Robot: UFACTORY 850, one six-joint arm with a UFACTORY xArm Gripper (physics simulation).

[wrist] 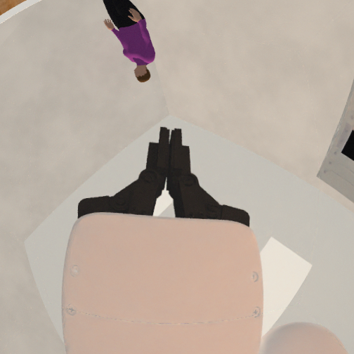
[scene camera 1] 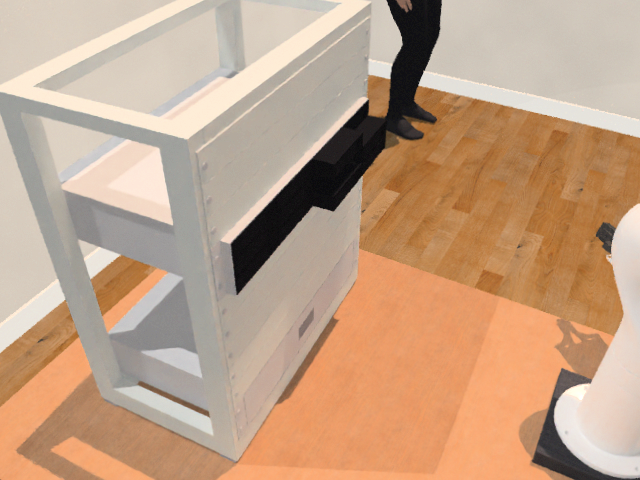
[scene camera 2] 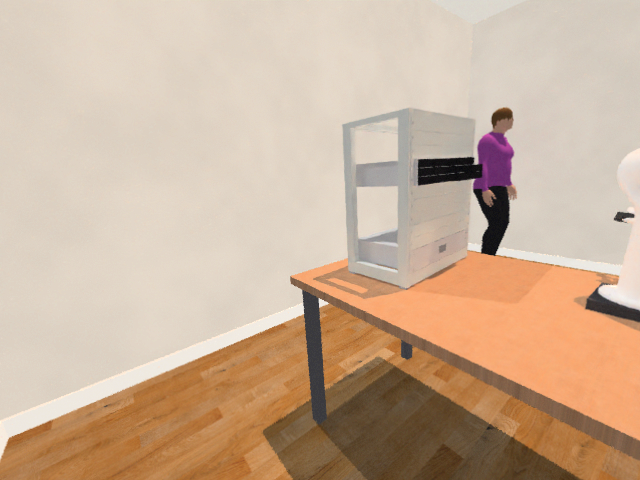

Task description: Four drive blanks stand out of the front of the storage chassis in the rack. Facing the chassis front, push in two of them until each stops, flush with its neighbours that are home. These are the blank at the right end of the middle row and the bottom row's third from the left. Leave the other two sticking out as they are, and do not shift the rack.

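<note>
The storage chassis [scene camera 1: 271,237] [scene camera 2: 439,171] has a black front that stands out from the rack's pale front. In scene camera 1, a raised black block [scene camera 1: 338,147] sticks out right of the front's middle, and another black block [scene camera 1: 374,125] sticks out at its far right end. Black parts also jut past the right end in scene camera 2. The rows and single blanks merge in black, so I cannot tell each blank's row or place. My gripper [wrist: 168,140] is shut and empty, well away from the chassis. Its dark end shows near the right edge of both scene views.
The pale rack [scene camera 1: 180,217] [scene camera 2: 404,206] [wrist: 332,172] stands upright on the orange table top [scene camera 1: 413,361] [scene camera 2: 491,330]. A lower drawer front [scene camera 1: 268,369] [scene camera 2: 429,258] is under the chassis. A person [scene camera 1: 413,56] [scene camera 2: 497,160] [wrist: 136,42] stands beyond the rack. The white arm [scene camera 1: 615,372] [scene camera 2: 631,232] is at right.
</note>
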